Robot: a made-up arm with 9 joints. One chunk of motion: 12 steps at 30 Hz.
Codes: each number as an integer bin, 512 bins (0 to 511) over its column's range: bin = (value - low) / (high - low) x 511, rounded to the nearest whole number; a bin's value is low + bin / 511 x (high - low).
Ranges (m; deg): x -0.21..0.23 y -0.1..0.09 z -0.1..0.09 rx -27..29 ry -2..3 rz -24..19
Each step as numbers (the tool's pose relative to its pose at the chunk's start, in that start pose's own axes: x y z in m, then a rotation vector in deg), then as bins.
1 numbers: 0.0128 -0.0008 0.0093 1.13 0.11 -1.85
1 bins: 259 267 294 257 216 263
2 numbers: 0.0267 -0.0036 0.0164 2.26 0.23 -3.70
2 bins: 275 259 313 267 228 241
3 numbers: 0.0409 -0.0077 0.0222 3.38 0.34 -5.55
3 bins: 291 248 329 277 239 219
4 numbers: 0.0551 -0.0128 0.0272 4.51 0.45 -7.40
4 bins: 308 235 342 288 250 197
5 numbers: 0.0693 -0.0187 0.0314 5.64 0.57 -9.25
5 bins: 324 219 353 298 263 175
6 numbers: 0.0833 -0.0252 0.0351 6.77 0.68 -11.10
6 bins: 341 201 363 308 274 153
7 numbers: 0.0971 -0.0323 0.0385 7.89 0.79 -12.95
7 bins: 357 182 372 318 285 131
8 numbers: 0.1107 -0.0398 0.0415 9.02 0.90 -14.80
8 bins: 372 162 381 329 296 109
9 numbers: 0.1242 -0.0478 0.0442 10.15 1.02 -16.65
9 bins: 388 140 388 339 309 87
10 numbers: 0.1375 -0.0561 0.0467 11.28 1.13 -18.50
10 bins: 404 118 395 349 320 65
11 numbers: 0.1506 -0.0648 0.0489 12.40 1.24 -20.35
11 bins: 419 95 400 360 331 43
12 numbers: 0.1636 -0.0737 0.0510 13.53 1.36 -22.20
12 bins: 434 71 406 370 343 21
